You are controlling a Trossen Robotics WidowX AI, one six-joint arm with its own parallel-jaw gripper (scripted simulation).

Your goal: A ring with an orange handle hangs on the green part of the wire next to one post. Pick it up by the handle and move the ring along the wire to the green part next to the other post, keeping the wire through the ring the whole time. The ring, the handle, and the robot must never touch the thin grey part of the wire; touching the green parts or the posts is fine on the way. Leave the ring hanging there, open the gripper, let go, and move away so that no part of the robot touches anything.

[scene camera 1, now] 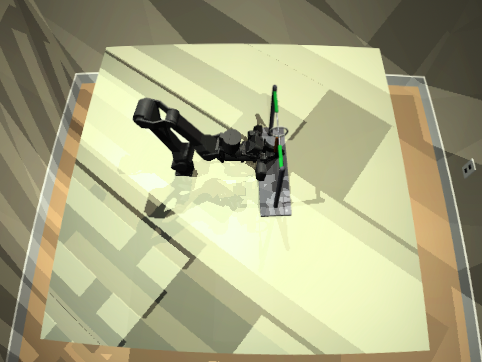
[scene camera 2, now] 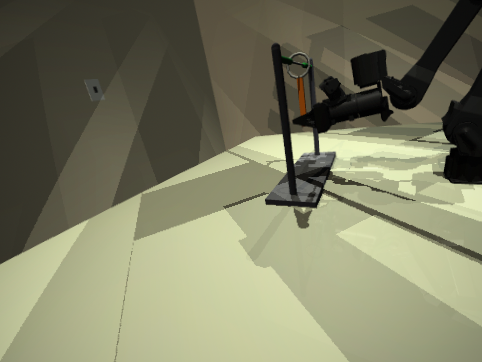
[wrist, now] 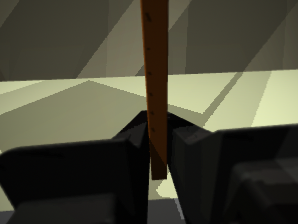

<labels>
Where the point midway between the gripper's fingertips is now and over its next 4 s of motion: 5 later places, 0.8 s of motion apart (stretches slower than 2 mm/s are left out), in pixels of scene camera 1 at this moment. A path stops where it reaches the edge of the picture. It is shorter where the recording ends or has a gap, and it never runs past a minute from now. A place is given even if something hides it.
My gripper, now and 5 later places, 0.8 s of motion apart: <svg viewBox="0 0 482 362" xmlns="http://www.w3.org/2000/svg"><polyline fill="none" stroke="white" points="284,152 283,146 283,140 282,133 280,131 278,132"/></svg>
</labels>
